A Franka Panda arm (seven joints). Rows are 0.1 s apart.
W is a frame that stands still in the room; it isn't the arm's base.
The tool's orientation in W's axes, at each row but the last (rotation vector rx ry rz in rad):
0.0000 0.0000 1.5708
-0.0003 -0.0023 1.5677
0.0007 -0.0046 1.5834
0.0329 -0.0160 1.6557
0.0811 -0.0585 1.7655
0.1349 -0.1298 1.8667
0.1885 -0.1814 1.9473
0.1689 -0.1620 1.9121
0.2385 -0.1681 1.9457
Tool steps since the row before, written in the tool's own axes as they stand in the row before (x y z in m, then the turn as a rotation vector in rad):
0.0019 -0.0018 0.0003 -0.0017 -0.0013 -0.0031
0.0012 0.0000 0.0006 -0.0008 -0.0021 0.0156
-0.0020 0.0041 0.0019 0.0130 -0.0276 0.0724
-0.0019 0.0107 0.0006 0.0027 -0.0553 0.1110
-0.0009 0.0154 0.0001 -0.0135 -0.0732 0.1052
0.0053 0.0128 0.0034 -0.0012 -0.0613 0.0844
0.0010 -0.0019 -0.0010 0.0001 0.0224 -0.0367
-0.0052 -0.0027 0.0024 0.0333 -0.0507 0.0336
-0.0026 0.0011 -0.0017 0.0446 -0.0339 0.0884
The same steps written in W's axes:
0.0018 0.0019 0.0003 0.0013 -0.0017 -0.0031
0.0000 0.0012 0.0006 0.0021 -0.0008 0.0156
-0.0041 -0.0021 0.0019 0.0273 0.0131 0.0725
-0.0105 -0.0028 0.0006 0.0562 0.0040 0.1105
-0.0149 -0.0039 0.0001 0.0768 -0.0078 0.1032
-0.0137 0.0007 0.0039 0.0612 0.0036 0.0844
0.0013 0.0018 -0.0007 -0.0225 -0.0003 -0.0366
0.0044 -0.0043 0.0014 0.0377 0.0413 0.0410
-0.0002 -0.0024 -0.0023 0.0228 0.0326 0.0968

